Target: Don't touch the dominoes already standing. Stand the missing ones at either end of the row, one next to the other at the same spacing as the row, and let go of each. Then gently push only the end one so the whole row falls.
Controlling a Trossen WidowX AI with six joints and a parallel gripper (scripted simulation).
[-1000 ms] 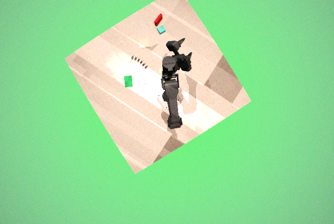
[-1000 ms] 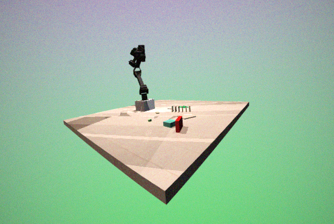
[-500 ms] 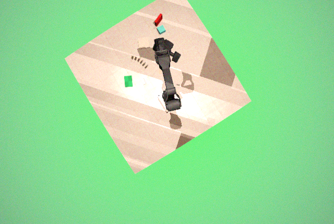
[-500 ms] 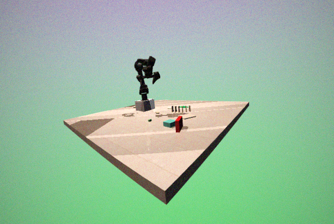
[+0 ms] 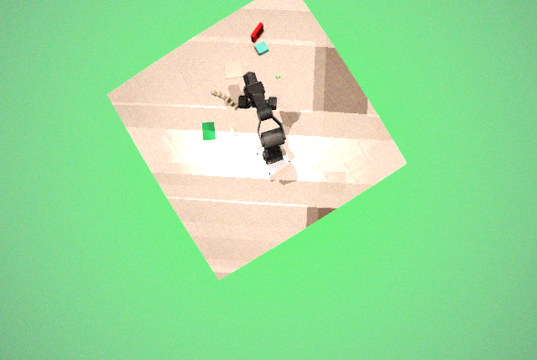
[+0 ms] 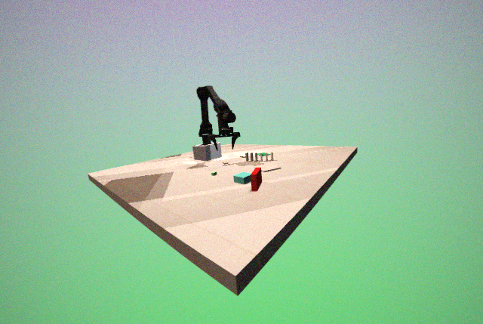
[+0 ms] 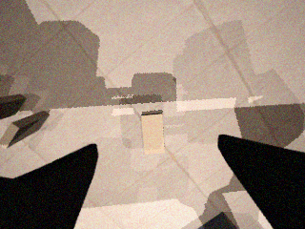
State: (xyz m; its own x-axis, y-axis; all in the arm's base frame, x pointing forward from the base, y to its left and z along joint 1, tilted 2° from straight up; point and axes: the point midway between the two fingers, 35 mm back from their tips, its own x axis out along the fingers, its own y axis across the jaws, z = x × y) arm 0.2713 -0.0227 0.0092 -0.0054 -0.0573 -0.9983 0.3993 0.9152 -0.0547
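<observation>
The tiny green piece lies 17 cm to the right of my gripper tip, 15 cm ahead of it and 8 cm below it. From my gripper tip the other things lie so: flat green patch 32 cm to the left, 8 cm below, 1 cm behind; then teal block 34 cm ahead, 14 cm to the right, 7 cm below; then red block 42 cm ahead, 14 cm to the right, 5 cm below.
</observation>
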